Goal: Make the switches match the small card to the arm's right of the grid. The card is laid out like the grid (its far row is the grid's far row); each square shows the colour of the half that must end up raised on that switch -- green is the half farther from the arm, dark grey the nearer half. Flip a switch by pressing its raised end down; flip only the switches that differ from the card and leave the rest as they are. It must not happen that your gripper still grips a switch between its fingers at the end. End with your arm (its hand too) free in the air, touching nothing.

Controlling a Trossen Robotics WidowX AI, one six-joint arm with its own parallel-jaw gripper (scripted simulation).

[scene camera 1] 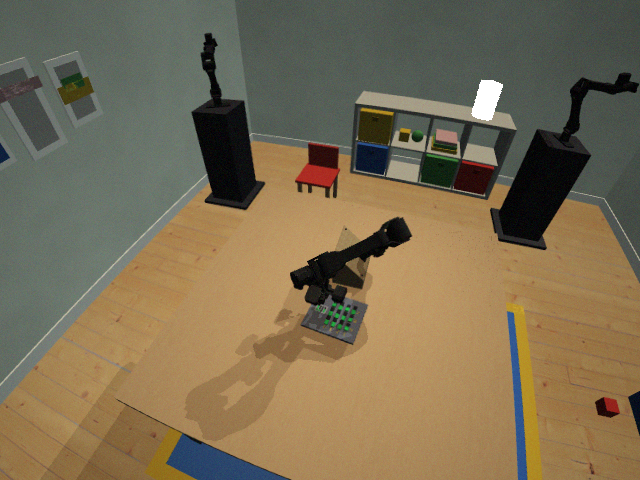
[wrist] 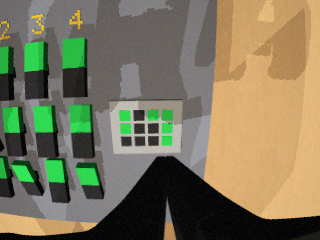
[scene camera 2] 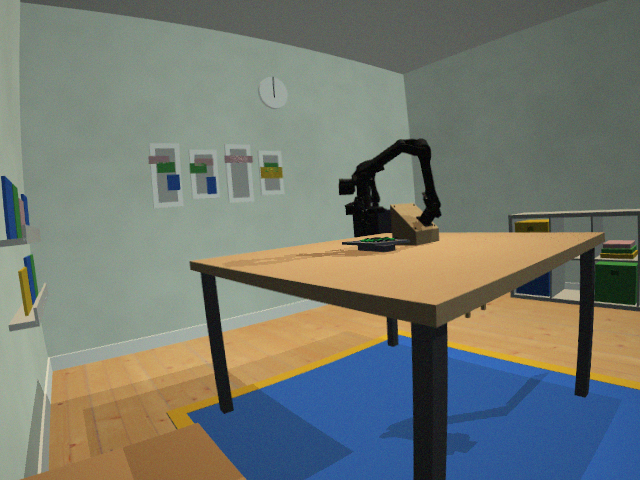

Path:
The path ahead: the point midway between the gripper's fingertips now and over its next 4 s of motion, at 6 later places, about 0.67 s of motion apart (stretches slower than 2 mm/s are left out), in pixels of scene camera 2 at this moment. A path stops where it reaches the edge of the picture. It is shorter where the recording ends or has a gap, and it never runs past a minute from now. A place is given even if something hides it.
My gripper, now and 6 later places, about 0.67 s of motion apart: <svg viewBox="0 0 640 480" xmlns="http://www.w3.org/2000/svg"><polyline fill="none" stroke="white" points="365,231 364,226 370,231 370,236 370,238 371,238 371,239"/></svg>

